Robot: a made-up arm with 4 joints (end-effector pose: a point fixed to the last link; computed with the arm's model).
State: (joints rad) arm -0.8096 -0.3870 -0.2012 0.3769
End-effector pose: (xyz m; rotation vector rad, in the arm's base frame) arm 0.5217 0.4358 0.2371 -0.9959 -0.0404 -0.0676
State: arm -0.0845 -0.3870 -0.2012 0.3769
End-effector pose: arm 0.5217 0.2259 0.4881 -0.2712 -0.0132 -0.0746
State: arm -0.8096 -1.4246 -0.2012 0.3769
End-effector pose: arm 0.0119 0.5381 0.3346 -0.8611 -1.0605 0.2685
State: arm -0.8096 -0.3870 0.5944 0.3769
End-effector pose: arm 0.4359 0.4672 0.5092 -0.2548 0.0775 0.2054
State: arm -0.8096 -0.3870 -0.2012 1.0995
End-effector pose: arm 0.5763 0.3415 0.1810 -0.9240 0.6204 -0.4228
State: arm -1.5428 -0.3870 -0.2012 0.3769
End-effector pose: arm 0.5217 0.4249 -0.0934 -1.7287 -0.0675 -0.0530
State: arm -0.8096 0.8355 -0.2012 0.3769
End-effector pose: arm 0.6254 -0.0011 -0.1792 -0.9130 1.1748 -0.4483
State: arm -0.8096 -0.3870 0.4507 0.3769
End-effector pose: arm 0.4470 0.4780 0.4583 -0.3895 0.0570 0.1582
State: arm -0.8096 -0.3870 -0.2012 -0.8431
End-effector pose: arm 0.3254 0.4664 0.2392 -0.9102 -1.1518 0.5483
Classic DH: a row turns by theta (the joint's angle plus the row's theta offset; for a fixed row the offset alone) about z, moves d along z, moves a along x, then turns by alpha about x. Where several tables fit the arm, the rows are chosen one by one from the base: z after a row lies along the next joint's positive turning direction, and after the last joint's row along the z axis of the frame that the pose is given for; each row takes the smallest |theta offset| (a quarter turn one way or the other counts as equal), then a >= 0, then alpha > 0; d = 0 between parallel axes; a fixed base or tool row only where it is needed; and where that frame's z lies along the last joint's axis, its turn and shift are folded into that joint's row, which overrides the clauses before.
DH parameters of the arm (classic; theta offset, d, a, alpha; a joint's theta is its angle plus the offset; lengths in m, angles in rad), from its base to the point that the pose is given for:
base (fixed): 1.5708 0.086 0 1.5708
joint 1: 1.5708 0.143 0.044 1.5708
joint 2: 0 -0.167 0.11 -1.5708
joint 3: 0 0.336 0.09 1.5708
joint 4: 1.5708 0.332 0.118 1.5708
tool (fixed): 0 0.127 0 0

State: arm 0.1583 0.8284 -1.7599 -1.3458
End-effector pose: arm 0.1127 0.0483 -0.2177 -0.7032 -0.4932 1.5205
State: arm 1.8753 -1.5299 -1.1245 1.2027
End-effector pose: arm 0.3416 -0.5085 -0.0745 1.4226 0.7927 -0.9811
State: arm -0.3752 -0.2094 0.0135 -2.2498
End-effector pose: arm 0.2575 0.2584 0.2956 -0.1542 -2.4249 0.4450
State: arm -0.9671 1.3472 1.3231 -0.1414
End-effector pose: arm 0.7161 -0.4002 0.1877 0.2111 0.4370 -1.2432
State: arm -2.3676 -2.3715 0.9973 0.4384
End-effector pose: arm -0.5428 0.1189 0.1318 -1.1700 0.4440 2.2934
